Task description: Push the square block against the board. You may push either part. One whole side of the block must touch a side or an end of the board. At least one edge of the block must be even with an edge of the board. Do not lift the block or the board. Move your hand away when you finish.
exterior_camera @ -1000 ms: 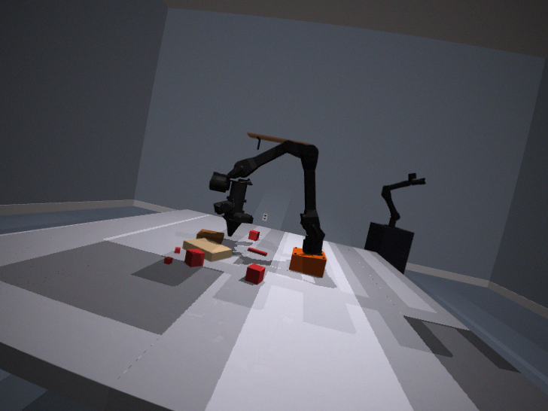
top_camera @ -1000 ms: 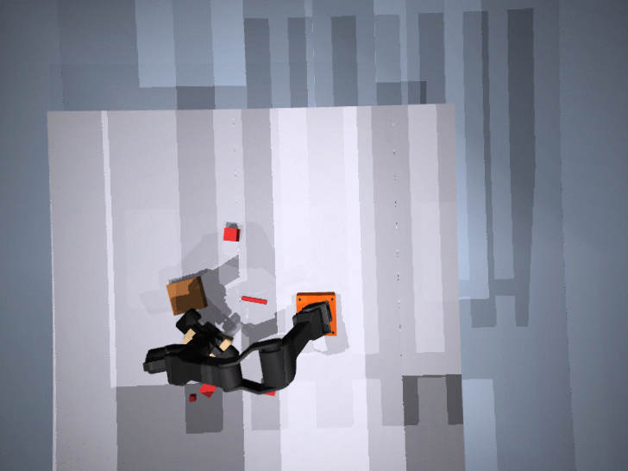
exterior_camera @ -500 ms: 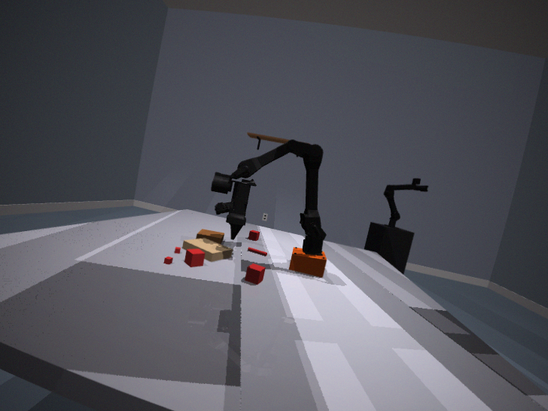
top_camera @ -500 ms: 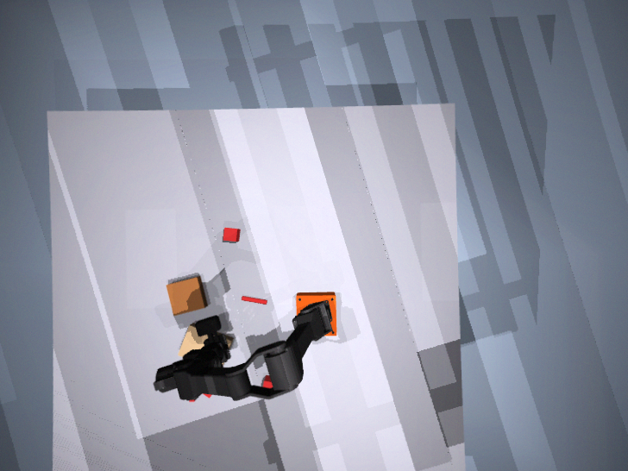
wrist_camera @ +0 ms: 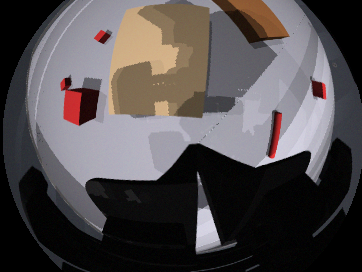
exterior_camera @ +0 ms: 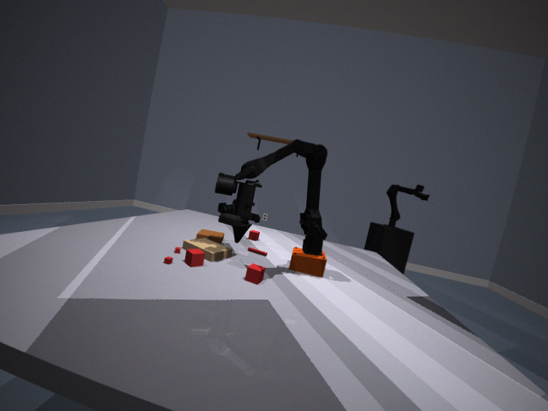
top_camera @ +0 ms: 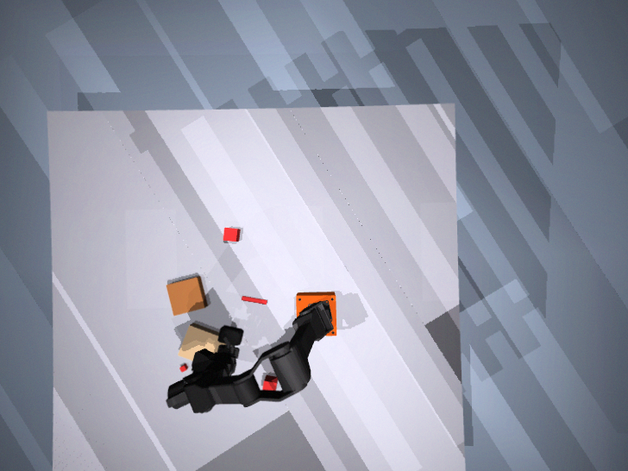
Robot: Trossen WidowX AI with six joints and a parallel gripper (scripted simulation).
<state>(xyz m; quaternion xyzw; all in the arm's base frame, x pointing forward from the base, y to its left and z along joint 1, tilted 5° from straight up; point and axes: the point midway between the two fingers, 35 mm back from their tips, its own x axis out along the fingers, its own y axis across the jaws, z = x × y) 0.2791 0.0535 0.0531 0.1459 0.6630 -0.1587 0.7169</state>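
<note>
Right now the brown square block is 120 mm ahead of my gripper tip, 190 mm to the right of it and 50 mm below it. Also, from my gripper tip: tan board (100 mm ahead, 20 mm to the right, 50 mm below); flat red piece (80 mm behind, 120 mm to the right, 50 mm below).
</note>
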